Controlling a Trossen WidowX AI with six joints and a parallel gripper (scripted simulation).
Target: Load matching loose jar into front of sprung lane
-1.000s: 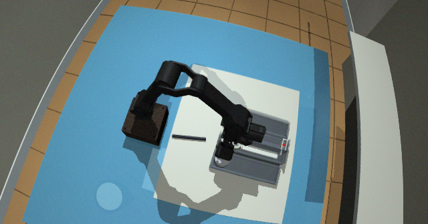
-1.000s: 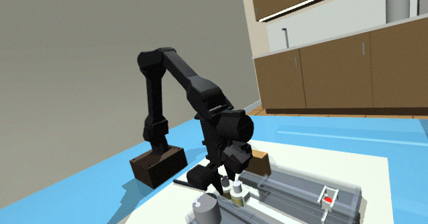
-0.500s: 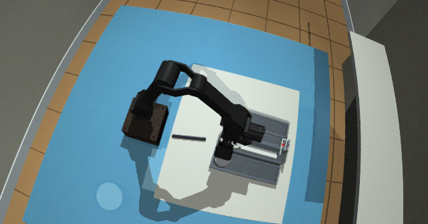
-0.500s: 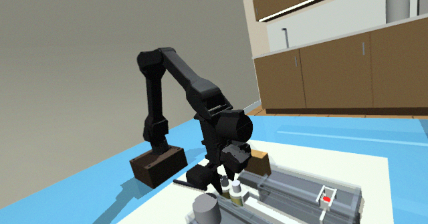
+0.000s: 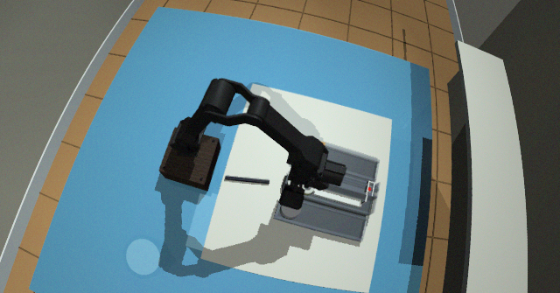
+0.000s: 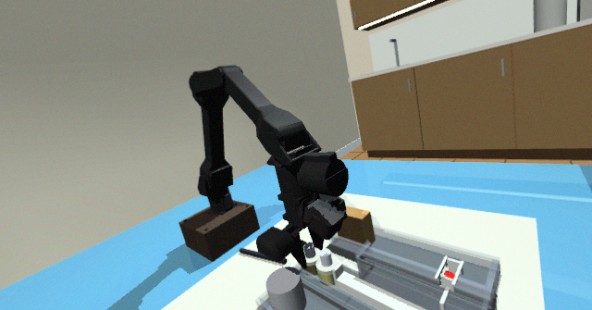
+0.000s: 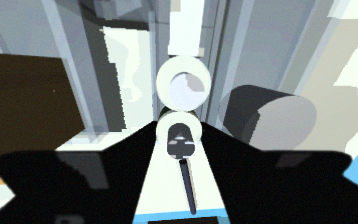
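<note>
My gripper tip is now 80 mm to the left of the wide grey cylinder jar and 10 mm past it. Also, from my gripper tip: brown box: 120 mm to the left, 50 mm ahead, 10 mm above; grey pusher lane: 150 mm ahead, 20 mm to the right, 10 mm below; thin dark rod: 150 mm behind, 20 mm below, 10 mm to the left.
</note>
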